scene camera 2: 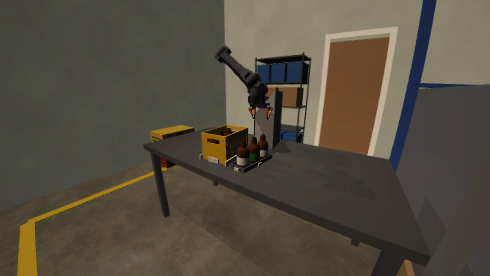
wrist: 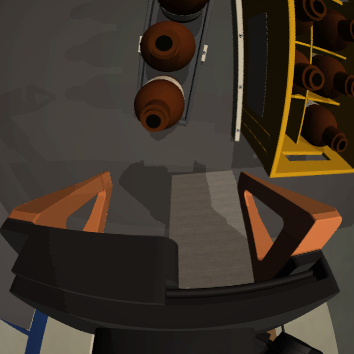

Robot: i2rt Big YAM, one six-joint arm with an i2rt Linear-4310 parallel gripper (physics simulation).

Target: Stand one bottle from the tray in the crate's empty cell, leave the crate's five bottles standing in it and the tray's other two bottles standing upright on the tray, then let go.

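Places are measured from the arm's base along level axes (x ahead, y left, z up), in metres.
Pixels of known places: gripper, fingertip midpoint: point(scene camera 2: 260, 119) point(wrist: 174, 178).
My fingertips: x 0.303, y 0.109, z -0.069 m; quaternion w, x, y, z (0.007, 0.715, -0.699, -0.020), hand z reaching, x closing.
Behind a point stands the place of what it marks.
My gripper point(scene camera 2: 261, 116) @[x 0.303, y 0.109, z -0.069 m] point(wrist: 174, 178) @[x 0.303, y 0.109, z -0.069 m] is open and empty, high above the table, with its orange fingers wide apart. Three brown bottles stand upright in a row on the low dark tray point(scene camera 2: 268, 159) @[x 0.312, y 0.182, z -0.317 m] point(wrist: 197, 75) @[x 0.350, y 0.075, z -0.296 m]: a white-labelled one point(scene camera 2: 243, 154) @[x 0.513, y 0.129, z -0.228 m], a green-labelled middle one point(scene camera 2: 254, 150) @[x 0.427, y 0.145, z -0.228 m] point(wrist: 168, 46) @[x 0.393, y 0.119, z -0.161 m], and a white-labelled one point(scene camera 2: 263, 146) @[x 0.340, y 0.157, z -0.226 m] point(wrist: 160, 102) @[x 0.327, y 0.128, z -0.184 m] at the end nearest the fingers in the wrist view. The yellow crate point(scene camera 2: 214, 150) @[x 0.531, y -0.074, z -0.244 m] point(wrist: 281, 167) @[x 0.260, y -0.041, z -0.158 m] stands beside the tray. Brown bottles point(wrist: 321, 122) @[x 0.324, y -0.126, z -0.201 m] stand in its cells; part of the crate is cut off in the wrist view.
A pale rail point(wrist: 238, 75) @[x 0.359, y 0.003, z -0.292 m] runs along the crate's side on the dark table point(scene camera 2: 320, 175) @[x 0.334, y 0.503, z -0.321 m] point(wrist: 65, 145) @[x 0.197, y 0.379, z -0.321 m]. The grey arm column point(scene camera 2: 276, 120) @[x 0.050, y 0.106, z -0.111 m] rises behind the tray. A shelf rack point(scene camera 2: 306, 90) with blue boxes point(scene camera 2: 295, 72) stands behind. A yellow-topped cabinet point(scene camera 2: 172, 131) stands beyond the table's left end.
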